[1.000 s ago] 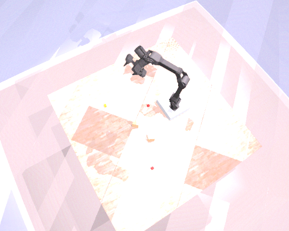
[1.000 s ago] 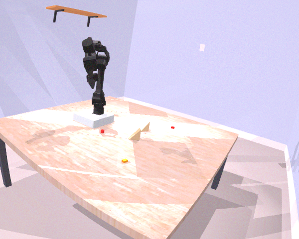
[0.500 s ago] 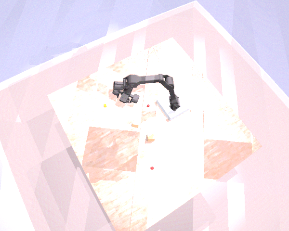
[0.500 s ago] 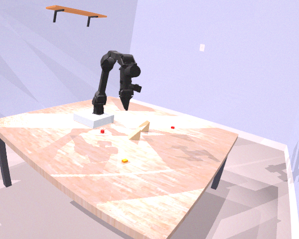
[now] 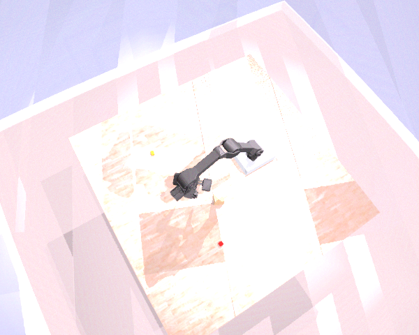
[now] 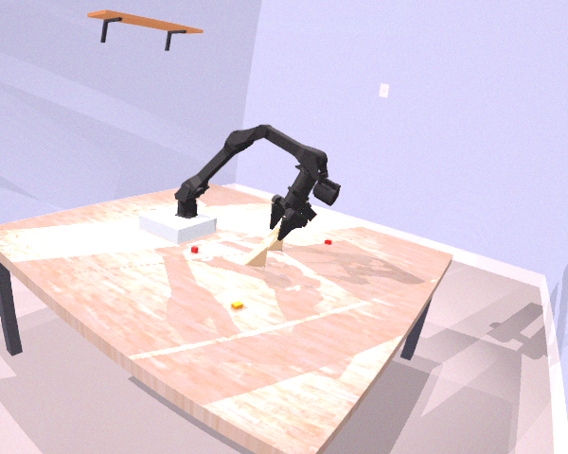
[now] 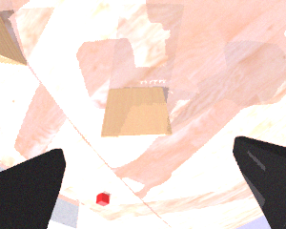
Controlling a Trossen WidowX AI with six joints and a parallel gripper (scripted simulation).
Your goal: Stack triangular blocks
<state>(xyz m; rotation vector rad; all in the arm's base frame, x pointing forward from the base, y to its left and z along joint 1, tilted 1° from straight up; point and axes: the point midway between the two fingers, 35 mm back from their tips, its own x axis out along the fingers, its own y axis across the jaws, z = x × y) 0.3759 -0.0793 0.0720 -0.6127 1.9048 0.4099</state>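
The triangular block lies 8 cm below my gripper tip, 3 cm behind it and 1 cm to the right of it. Also, from my gripper tip: small yellow block: 31 cm to the right, 9 cm below, 3 cm ahead.
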